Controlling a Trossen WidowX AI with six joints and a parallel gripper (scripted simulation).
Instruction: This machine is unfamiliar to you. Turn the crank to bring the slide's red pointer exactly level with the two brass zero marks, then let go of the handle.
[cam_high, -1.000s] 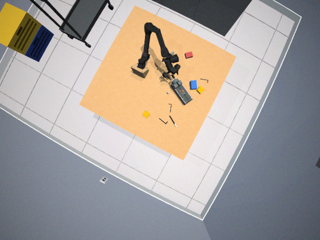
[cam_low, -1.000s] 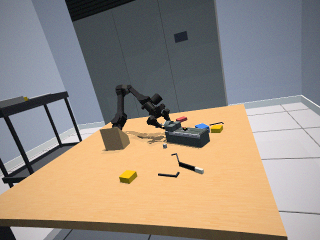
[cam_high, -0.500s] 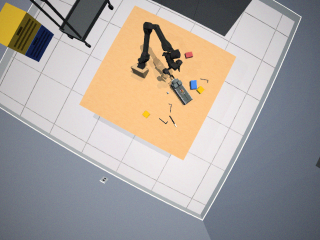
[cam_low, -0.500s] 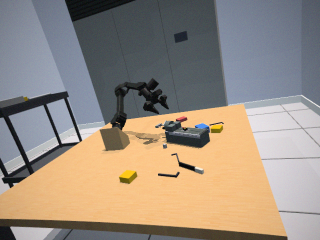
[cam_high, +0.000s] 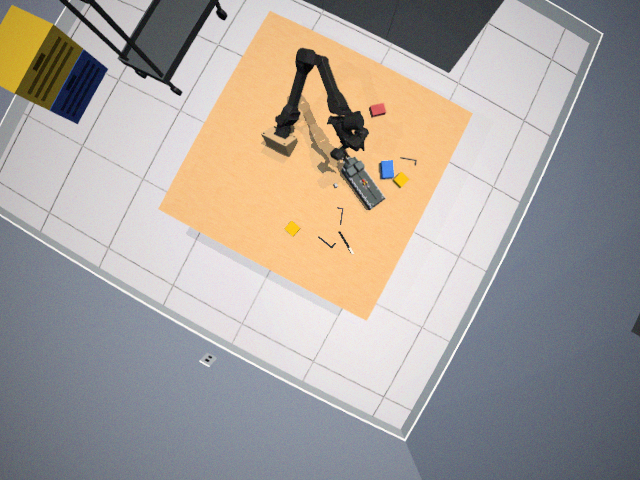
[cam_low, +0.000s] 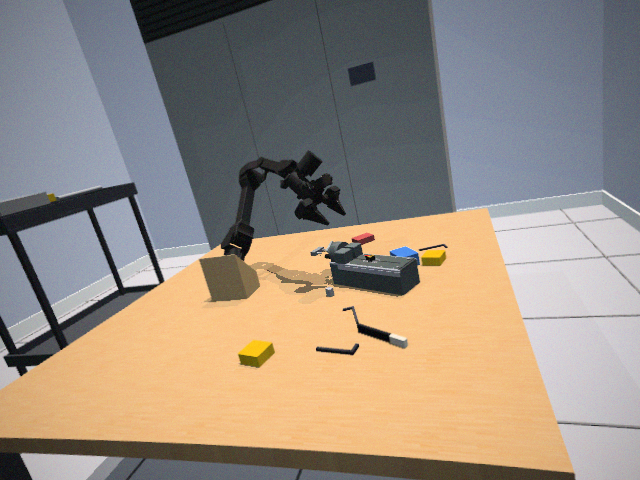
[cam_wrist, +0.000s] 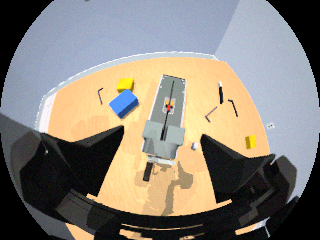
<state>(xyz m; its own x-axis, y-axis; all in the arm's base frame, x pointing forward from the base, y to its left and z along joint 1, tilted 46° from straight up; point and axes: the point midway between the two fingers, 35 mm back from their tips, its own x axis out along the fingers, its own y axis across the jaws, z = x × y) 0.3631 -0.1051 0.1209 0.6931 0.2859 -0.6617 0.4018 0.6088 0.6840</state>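
The dark crank handle lies 60 mm behind my gripper tip, 50 mm to the left of it and 140 mm below it. From my gripper tip the other things lie so: small grey cube (40 mm behind, 110 mm to the right, 190 mm below); then blue block (180 mm ahead, 70 mm to the left, 180 mm below); then red pointer (80 mm ahead, 50 mm to the right, 120 mm below).
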